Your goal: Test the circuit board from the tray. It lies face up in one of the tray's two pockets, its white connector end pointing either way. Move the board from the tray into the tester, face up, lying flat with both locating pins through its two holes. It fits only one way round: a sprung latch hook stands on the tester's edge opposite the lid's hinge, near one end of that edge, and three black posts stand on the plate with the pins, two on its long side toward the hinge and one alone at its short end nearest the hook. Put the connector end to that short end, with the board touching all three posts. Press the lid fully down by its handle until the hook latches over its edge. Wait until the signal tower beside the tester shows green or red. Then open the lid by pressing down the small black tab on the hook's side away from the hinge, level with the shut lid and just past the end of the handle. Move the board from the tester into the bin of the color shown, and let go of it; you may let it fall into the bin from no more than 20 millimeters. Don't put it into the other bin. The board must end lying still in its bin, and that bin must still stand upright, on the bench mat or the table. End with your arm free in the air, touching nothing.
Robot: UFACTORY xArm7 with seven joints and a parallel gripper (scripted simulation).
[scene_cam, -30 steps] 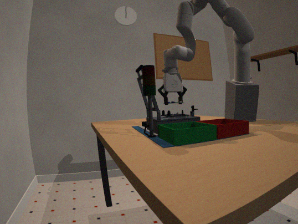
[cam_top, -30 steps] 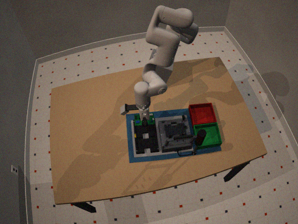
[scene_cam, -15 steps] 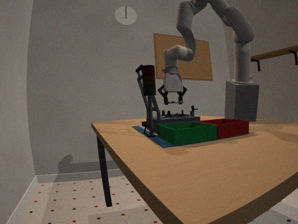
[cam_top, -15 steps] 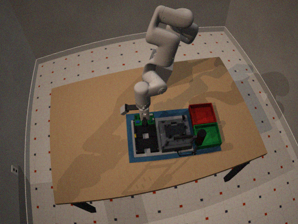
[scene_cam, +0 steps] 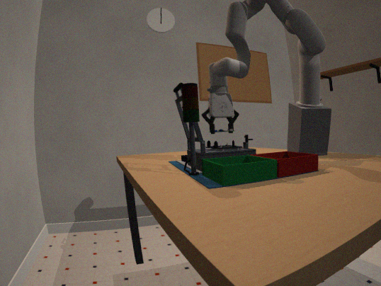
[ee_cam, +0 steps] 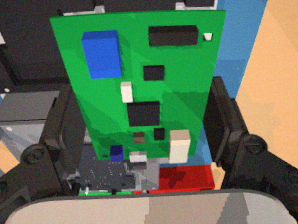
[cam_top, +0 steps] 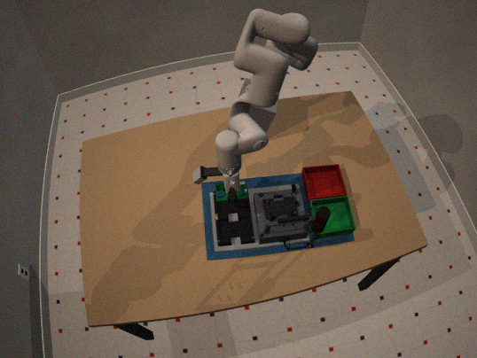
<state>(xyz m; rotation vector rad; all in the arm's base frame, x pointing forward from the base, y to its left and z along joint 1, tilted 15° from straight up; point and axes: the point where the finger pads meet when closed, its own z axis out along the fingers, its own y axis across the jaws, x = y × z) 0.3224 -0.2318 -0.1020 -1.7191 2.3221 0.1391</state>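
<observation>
My hand is 22 cm to the right of the latch hook, 6 cm short of it and 4 cm above it. From my hand the other things lie so: red bin: 37 cm to the left, 11 cm below, 6 cm ahead; then tester lid: 22 cm ahead, 11 cm to the left, 6 cm above; then green circuit board: right at my hand.
</observation>
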